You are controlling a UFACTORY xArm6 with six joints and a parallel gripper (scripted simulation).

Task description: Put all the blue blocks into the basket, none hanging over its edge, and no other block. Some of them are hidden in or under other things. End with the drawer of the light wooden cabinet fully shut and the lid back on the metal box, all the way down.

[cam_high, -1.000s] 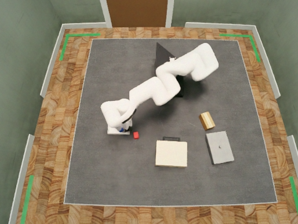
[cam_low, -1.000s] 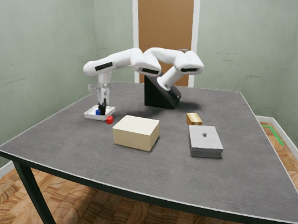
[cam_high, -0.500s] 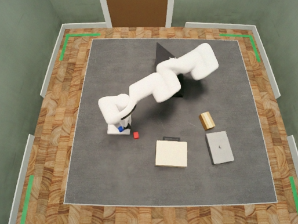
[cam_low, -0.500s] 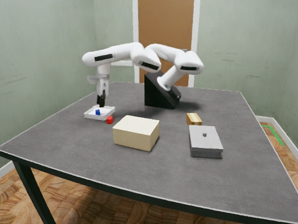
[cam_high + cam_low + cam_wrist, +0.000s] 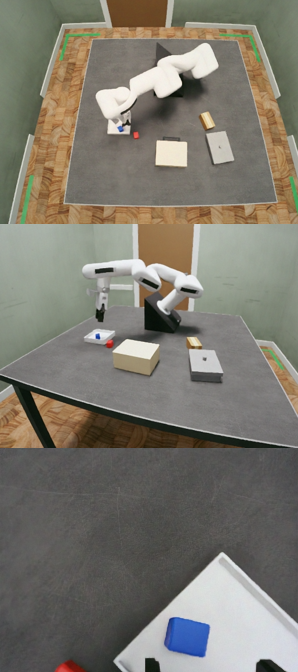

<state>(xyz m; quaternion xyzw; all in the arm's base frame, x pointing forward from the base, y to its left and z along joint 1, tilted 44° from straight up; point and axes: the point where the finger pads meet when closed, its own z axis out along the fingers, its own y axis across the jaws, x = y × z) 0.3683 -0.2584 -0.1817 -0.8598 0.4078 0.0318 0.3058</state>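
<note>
My hand is 610 mm to the right of the flat lid, 140 mm short of it and 110 mm above it. Also, from my hand: white basket: 140 mm below, 30 mm to the right, 30 mm behind; then light wooden cabinet: 300 mm to the left, 170 mm ahead, 110 mm below; then brown cardboard box: 560 mm to the left, 120 mm below, 40 mm behind.
</note>
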